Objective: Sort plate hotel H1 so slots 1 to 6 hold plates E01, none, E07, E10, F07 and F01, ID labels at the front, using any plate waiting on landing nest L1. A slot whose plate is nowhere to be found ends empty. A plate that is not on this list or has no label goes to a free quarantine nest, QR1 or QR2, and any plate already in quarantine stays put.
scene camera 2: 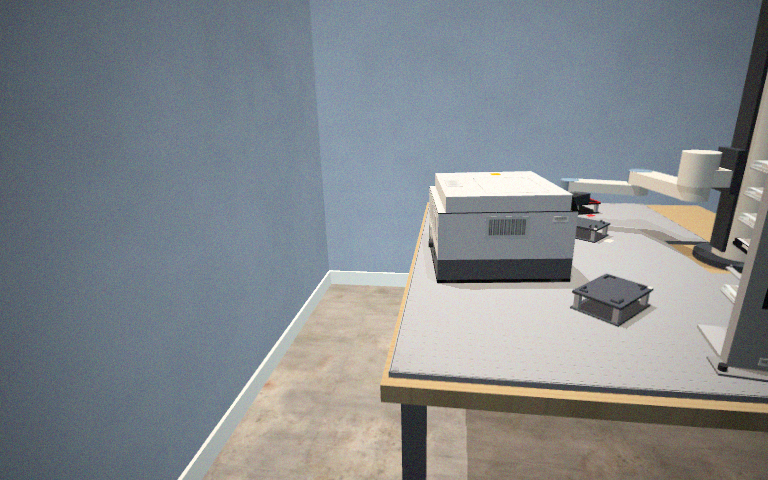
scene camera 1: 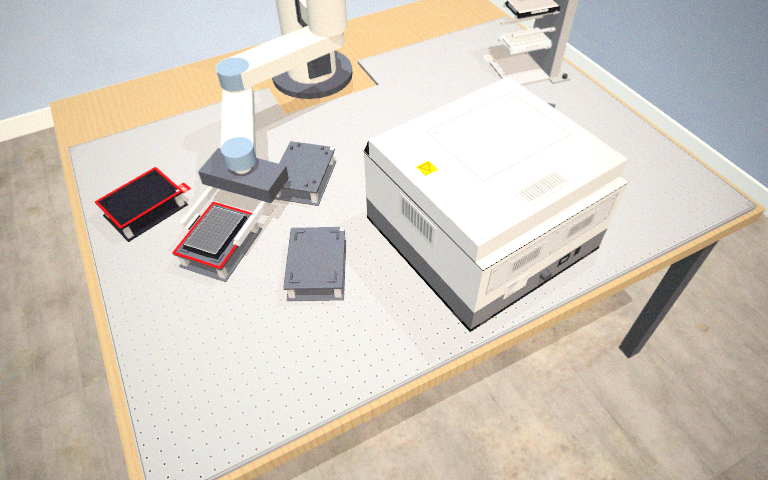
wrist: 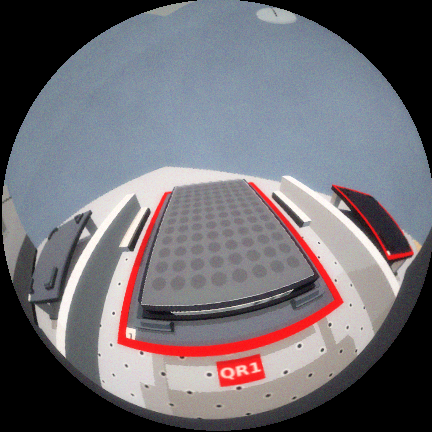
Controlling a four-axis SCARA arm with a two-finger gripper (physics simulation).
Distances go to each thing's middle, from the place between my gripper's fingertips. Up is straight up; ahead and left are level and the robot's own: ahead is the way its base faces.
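Labels:
Gripper position: 2 cm above the red-rimmed nest QR1 [wrist: 252, 324], 1 cm past it and 1 cm to the right of it. Counted from my gripper, landing nest L1 [scene camera 1: 314, 257] is 2 cm below, 15 cm ahead and 18 cm to the left; regrip nest RG [scene camera 1: 307, 162] is 2 cm below, 13 cm behind and 27 cm to the left; red-rimmed nest QR2 [scene camera 1: 142, 194] is 2 cm below, 11 cm to the right and 21 cm behind. Going by their middles, of the things named here the red-rimmed nest QR1 is the nearest to my gripper and the regrip nest RG the farthest from it.

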